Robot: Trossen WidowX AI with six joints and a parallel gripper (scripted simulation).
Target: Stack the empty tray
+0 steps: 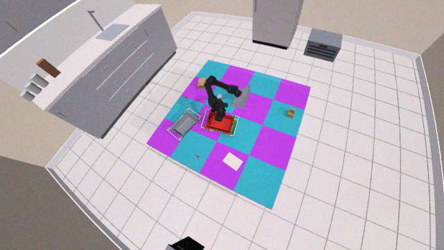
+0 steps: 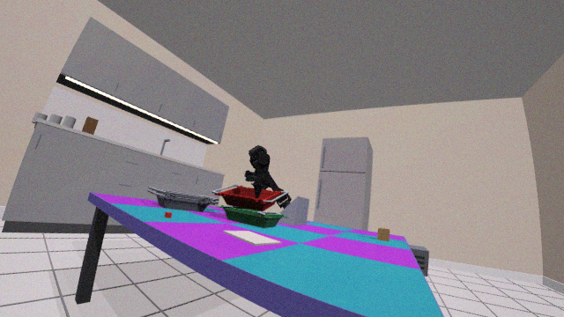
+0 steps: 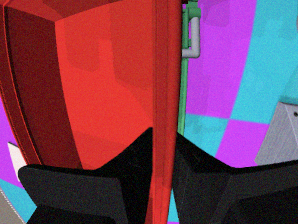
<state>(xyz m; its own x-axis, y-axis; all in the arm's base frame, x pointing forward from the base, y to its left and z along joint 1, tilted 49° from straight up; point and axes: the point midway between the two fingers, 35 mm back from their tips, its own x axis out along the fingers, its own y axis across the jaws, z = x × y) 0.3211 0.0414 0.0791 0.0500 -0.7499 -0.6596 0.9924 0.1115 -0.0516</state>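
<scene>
Now: gripper tip 7 cm short of the red tray, 1 cm to the right of it and 1 cm below it. Round my gripper tip: white flat plate: 31 cm ahead, 23 cm to the left, 11 cm below.
</scene>
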